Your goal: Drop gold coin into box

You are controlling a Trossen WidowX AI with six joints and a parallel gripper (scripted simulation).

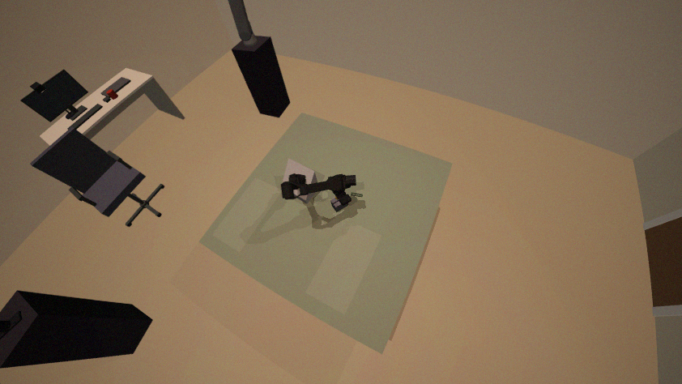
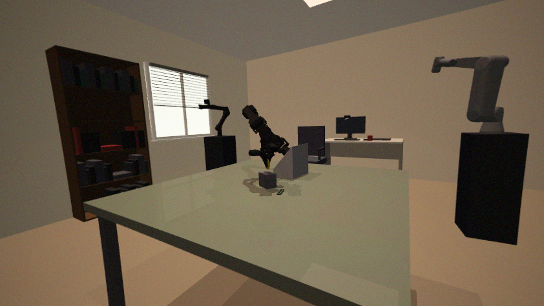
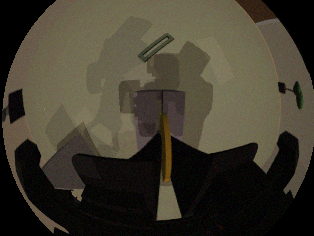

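Right now my gripper tip is 2 cm below the gold coin.
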